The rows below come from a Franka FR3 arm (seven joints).
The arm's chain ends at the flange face. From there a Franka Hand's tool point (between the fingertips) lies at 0.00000 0.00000 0.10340 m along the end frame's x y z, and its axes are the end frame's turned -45 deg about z.
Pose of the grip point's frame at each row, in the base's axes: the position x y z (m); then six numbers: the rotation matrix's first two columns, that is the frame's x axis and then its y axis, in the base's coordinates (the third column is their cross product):
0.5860 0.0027 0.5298 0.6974 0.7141 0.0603 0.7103 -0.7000 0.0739
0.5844 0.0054 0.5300 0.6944 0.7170 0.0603 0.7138 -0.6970 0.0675
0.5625 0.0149 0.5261 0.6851 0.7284 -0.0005 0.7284 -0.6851 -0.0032
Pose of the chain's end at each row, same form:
0.5762 0.0036 0.6327 0.9954 0.0100 0.0949 0.0091 -0.9999 0.0096
0.5750 0.0058 0.6330 0.9957 0.0141 0.0904 0.0137 -0.9998 0.0051
0.5628 0.0147 0.6295 0.9995 0.0306 -0.0026 0.0306 -0.9995 -0.0019

